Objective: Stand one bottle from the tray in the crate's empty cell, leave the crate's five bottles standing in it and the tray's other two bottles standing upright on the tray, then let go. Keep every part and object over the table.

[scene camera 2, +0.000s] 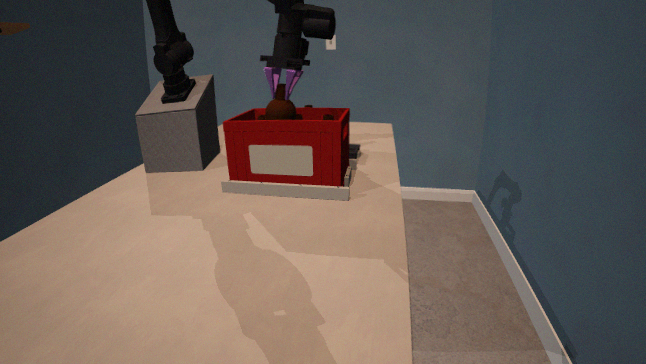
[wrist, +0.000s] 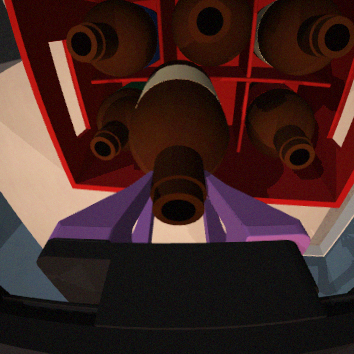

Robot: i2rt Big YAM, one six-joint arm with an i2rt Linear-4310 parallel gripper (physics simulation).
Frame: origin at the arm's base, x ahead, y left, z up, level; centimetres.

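Seen in the pictures: gripper, fingertip midpoint: (scene camera 2: 280, 99) (wrist: 178, 178); arm's base at its link origin: (scene camera 2: 179, 92).
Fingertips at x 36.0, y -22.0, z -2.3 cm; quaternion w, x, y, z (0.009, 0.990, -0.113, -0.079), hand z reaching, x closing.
Note:
Offsets run from my fingertips to a thing's top centre. "spot": to the spot under its first point. Level surfaces: height alone.
My gripper (scene camera 2: 281, 96) (wrist: 178, 178) has purple fingers shut on the neck of a brown bottle {dx -0.3, dy +1.5, dz +3.6 cm} (scene camera 2: 280, 108) (wrist: 179, 131) with a pale label. In the scene view the bottle is close to upright, its lower part hidden behind the near wall of the red crate {dx +1.8, dy +3.5, dz -4.1 cm} (scene camera 2: 235, 152) (wrist: 305, 202). In the wrist view it covers much of the middle cell of the row nearer the gripper. Five brown bottles stand in the crate: three in the far row and one on each side, left (wrist: 104, 146) and right (wrist: 298, 153). The tray and its bottles cannot be made out.
A pale low rail {dx -0.2, dy -6.2, dz -18.6 cm} (scene camera 2: 285, 190) runs along the crate's near base, with another piece {spot: dx +15.3, dy -2.5, dz -18.6 cm} (scene camera 2: 347, 176) at its right corner. A dark object (scene camera 2: 354, 150) shows behind the crate at the right. The grey block (scene camera 2: 170, 142) under the arm's base stands at the left. The table {dz -21.6 cm} (scene camera 2: 350, 310) ends at the right.

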